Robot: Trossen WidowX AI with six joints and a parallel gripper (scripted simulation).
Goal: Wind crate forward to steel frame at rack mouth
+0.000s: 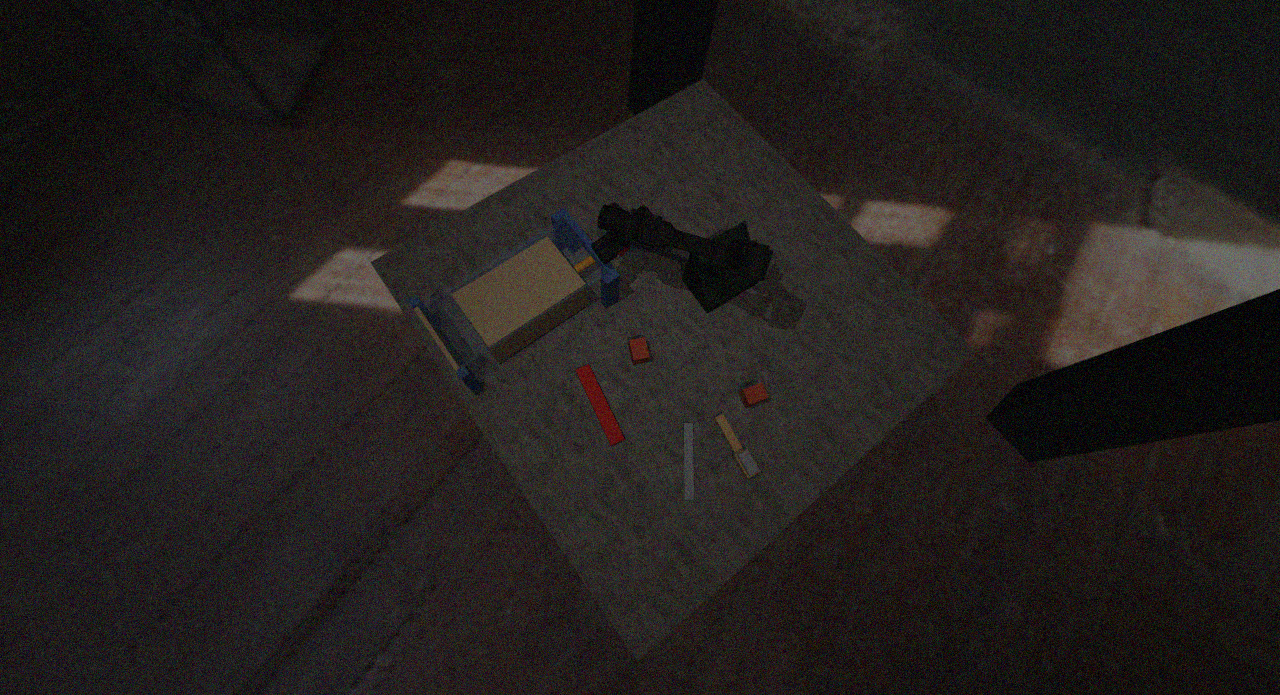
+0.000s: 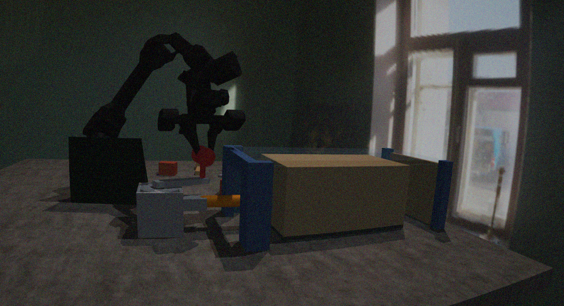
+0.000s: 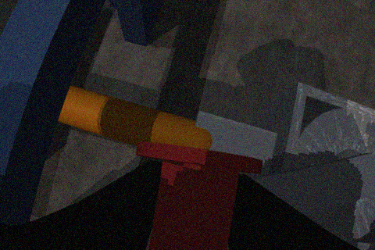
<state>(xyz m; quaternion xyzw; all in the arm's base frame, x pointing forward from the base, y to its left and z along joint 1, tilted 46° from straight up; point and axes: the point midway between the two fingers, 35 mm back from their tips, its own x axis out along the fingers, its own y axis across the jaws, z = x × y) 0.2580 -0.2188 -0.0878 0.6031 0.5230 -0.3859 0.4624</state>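
The crank handle is 4 cm behind my gripper tip and 4 cm below it. The rest, counted from my gripper tip: blue frame 6 cm ahead, 3 cm to the right, 4 cm below; grey winch 11 cm behind, 3 cm to the right, 12 cm below; red knob 2 cm to the left, 2 cm below.
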